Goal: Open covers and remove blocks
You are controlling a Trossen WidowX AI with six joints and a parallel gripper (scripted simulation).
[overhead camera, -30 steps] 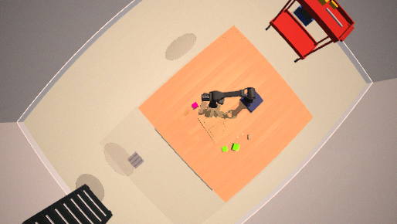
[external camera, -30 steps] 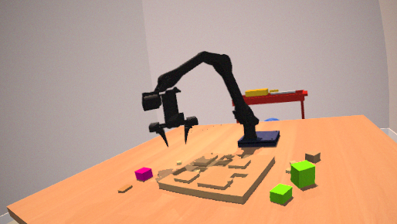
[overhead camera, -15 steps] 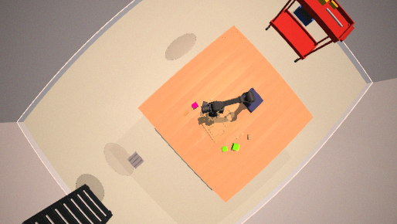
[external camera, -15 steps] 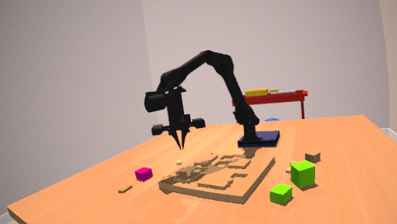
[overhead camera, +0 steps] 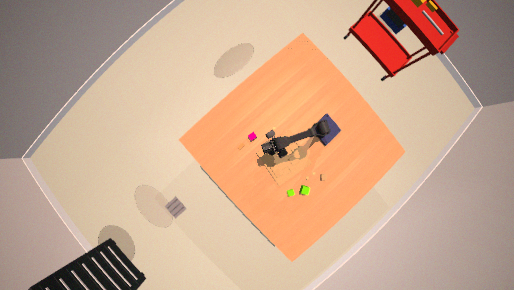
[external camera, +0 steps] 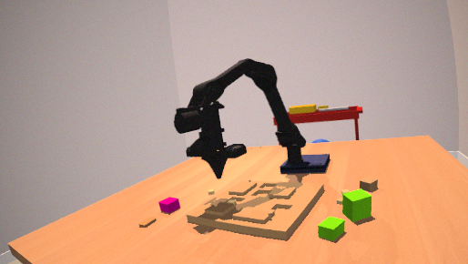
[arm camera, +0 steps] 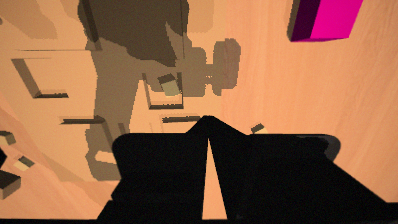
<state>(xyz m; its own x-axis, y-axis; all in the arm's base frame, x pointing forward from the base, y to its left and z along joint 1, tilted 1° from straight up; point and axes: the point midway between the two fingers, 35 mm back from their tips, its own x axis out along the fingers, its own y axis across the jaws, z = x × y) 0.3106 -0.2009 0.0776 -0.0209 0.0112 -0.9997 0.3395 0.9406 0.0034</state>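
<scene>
My gripper tip is now 3 cm short of the tan puzzle board, 11 cm to the right of it and 6 cm above it. Also, from my gripper tip: magenta block (5 cm ahead, 16 cm to the right, 7 cm below); small green block (21 cm ahead, 31 cm to the left, 7 cm below); large green block (13 cm ahead, 38 cm to the left, 5 cm below).
</scene>
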